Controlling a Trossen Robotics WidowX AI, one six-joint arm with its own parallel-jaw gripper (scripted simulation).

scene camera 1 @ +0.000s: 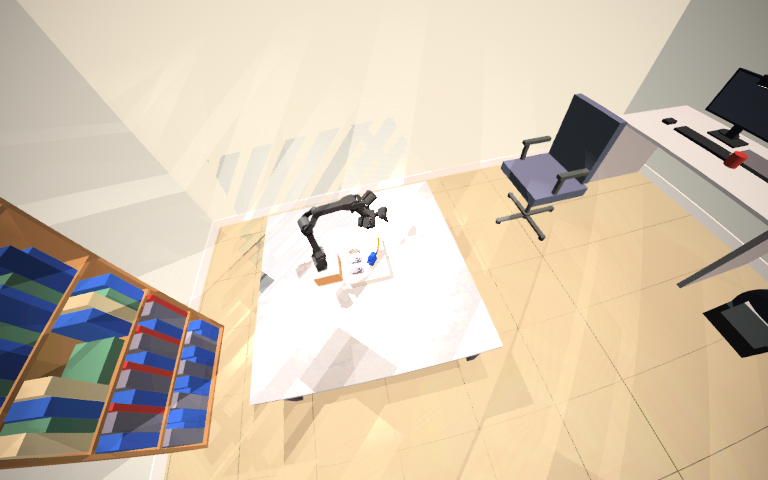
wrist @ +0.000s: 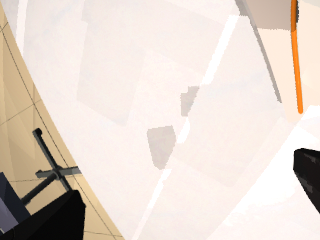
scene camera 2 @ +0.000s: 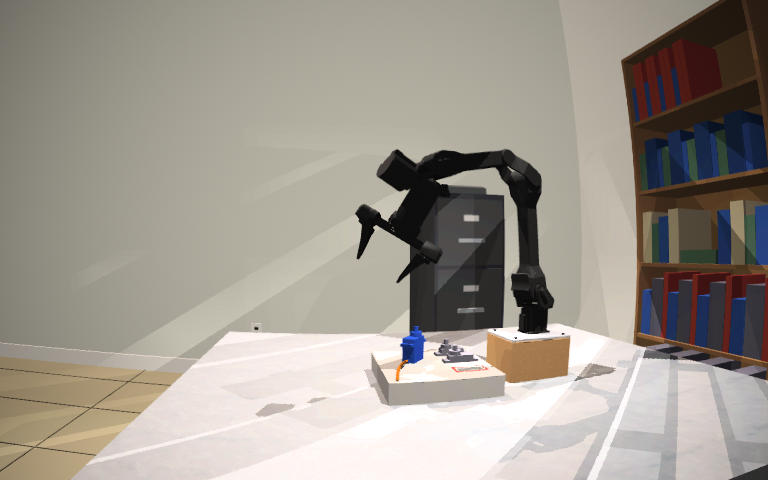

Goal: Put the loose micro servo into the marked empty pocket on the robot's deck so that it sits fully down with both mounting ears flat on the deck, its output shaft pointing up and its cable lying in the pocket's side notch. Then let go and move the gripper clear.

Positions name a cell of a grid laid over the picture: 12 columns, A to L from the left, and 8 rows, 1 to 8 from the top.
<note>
The gripper (scene camera 2: F5) is open, holding nothing. Further things: a blue micro servo (scene camera 2: G6) and a pale deck block (scene camera 1: F5).
The gripper shows as well in the wrist view (wrist: H7).
</note>
